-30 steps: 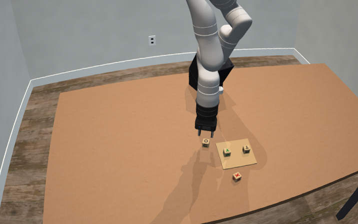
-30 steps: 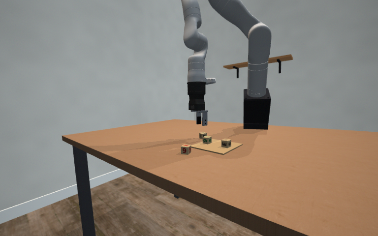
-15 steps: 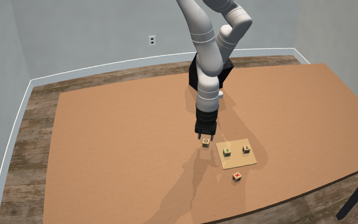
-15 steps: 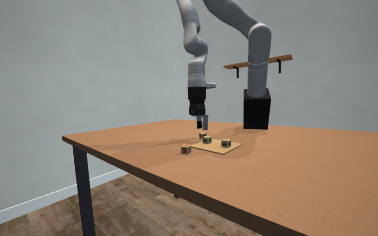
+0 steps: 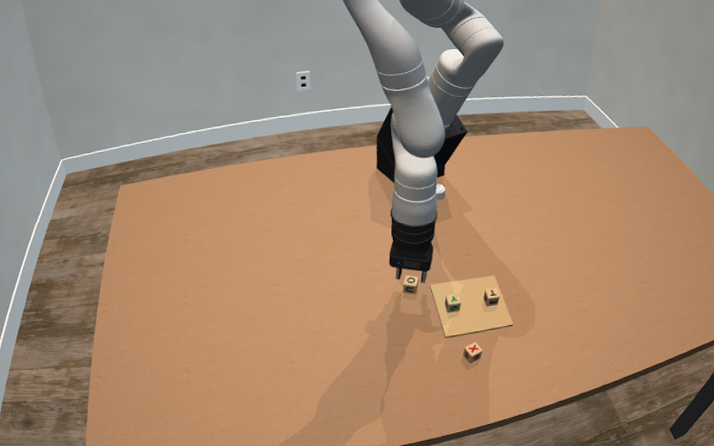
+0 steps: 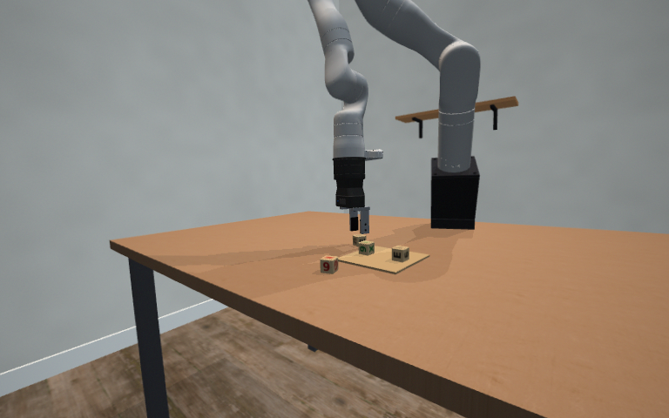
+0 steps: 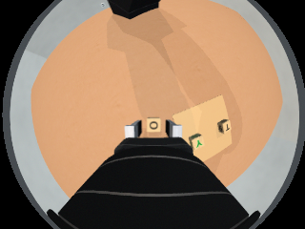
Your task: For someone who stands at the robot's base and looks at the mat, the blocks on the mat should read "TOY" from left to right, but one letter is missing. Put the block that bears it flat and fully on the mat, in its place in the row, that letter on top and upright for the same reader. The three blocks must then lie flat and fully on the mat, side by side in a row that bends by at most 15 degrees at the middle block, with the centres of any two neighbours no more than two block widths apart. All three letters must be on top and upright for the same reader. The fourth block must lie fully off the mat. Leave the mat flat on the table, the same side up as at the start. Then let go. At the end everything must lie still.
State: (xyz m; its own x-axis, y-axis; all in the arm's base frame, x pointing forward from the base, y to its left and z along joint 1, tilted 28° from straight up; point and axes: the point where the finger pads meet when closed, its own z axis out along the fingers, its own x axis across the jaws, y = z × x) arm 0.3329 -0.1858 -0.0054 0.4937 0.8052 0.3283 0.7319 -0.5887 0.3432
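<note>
Right now the O block is 4 cm below my hand. Also, from my hand: tan mat 9 cm ahead, 9 cm to the left, 5 cm below.
</note>
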